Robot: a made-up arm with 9 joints.
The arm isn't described. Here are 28 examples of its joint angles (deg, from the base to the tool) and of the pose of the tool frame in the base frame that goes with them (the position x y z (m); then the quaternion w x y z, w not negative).
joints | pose
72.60 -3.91 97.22 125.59 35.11 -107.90 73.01 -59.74 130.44 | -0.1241 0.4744 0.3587 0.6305 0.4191 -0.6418 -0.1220
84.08 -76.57 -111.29 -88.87 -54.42 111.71 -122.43 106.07 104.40 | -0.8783 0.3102 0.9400 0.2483 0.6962 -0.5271 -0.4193
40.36 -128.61 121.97 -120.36 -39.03 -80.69 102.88 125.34 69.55 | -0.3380 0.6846 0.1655 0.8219 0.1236 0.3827 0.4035
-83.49 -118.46 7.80 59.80 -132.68 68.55 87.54 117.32 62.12 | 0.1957 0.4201 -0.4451 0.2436 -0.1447 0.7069 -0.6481
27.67 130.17 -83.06 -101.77 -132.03 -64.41 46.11 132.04 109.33 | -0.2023 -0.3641 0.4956 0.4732 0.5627 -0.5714 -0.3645
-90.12 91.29 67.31 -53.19 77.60 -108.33 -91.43 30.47 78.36 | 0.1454 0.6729 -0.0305 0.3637 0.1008 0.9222 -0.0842
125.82 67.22 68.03 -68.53 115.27 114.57 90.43 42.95 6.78 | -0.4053 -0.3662 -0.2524 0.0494 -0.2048 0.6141 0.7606
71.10 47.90 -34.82 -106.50 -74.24 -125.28 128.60 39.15 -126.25 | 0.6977 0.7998 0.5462 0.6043 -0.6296 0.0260 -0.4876
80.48 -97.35 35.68 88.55 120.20 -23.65 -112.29 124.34 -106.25 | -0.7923 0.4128 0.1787 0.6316 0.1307 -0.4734 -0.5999
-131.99 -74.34 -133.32 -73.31 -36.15 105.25 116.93 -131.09 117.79 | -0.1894 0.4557 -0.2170 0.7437 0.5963 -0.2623 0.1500
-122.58 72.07 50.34 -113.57 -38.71 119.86 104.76 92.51 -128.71 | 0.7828 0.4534 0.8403 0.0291 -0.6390 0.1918 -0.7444
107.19 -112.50 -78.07 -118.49 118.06 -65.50 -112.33 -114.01 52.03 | -0.3571 -0.0640 -0.2012 0.6404 -0.6377 0.4209 0.0780
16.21 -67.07 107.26 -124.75 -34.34 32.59 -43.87 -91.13 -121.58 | -0.3342 0.0030 0.1101 0.4469 0.2940 0.2693 -0.8008
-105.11 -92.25 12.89 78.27 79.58 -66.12 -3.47 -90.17 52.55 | 0.3780 0.6206 -0.1485 0.9190 -0.3161 0.2308 0.0474
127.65 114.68 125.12 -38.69 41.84 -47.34 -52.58 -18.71 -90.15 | -0.3349 0.1877 -0.4143 0.5966 0.7229 0.2621 -0.2297
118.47 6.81 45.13 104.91 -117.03 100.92 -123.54 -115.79 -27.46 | -0.2581 0.4113 0.0006 0.3644 0.3366 -0.6369 -0.5901
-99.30 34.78 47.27 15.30 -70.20 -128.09 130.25 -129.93 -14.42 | -0.5711 0.4401 0.2998 0.4741 -0.0942 0.0135 -0.8753
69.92 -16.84 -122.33 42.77 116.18 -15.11 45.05 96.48 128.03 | 0.3332 0.8849 0.7225 0.4048 0.3636 0.4928 0.6791
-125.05 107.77 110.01 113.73 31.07 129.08 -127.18 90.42 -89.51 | -0.4832 -0.4784 0.5563 0.4503 0.1991 0.7335 -0.4685
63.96 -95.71 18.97 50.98 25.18 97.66 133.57 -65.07 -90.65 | -0.4591 0.2524 0.6062 0.8342 0.2189 -0.5043 -0.0424
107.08 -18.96 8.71 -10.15 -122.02 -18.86 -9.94 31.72 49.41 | 0.2174 0.1011 0.1560 0.3778 0.3076 -0.2060 -0.8487
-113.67 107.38 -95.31 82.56 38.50 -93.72 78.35 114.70 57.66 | -0.3675 -0.4876 -0.0885 0.4050 -0.7021 0.5403 0.2260
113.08 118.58 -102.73 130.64 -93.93 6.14 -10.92 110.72 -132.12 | 0.3231 -0.1306 -0.0584 0.2518 0.6451 -0.7204 0.0379
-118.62 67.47 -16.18 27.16 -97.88 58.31 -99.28 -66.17 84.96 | -0.1995 0.2412 -0.2252 0.7943 -0.0280 0.6042 -0.0564
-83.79 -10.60 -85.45 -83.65 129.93 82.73 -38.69 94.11 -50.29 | 0.1348 1.3481 0.0175 0.2281 0.7132 0.1421 -0.6474
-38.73 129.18 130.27 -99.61 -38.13 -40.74 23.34 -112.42 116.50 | 0.2909 0.5283 0.4383 0.9487 -0.1174 0.1966 0.2178
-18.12 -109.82 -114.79 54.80 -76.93 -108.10 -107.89 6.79 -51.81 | 0.4655 -0.1349 0.0023 0.9036 0.2077 -0.2372 -0.2899
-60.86 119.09 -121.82 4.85 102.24 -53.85 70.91 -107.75 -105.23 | -0.1706 -0.3578 0.2561 0.9124 -0.1589 -0.3772 0.0040
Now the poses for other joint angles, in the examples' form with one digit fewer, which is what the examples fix.
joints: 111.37 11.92 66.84 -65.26 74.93 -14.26 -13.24 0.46 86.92
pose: 0.179 0.112 -0.418 0.216 -0.841 -0.272 0.415
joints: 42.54 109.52 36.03 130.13 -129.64 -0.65 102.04 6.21 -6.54
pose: 0.069 -0.090 0.387 0.682 -0.362 -0.472 -0.425
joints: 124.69 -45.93 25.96 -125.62 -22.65 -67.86 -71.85 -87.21 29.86
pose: -0.070 0.560 -0.455 0.698 -0.461 0.074 0.543
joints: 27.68 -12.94 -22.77 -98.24 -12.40 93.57 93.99 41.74 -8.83
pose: -0.728 0.944 0.026 0.369 0.341 0.565 0.654
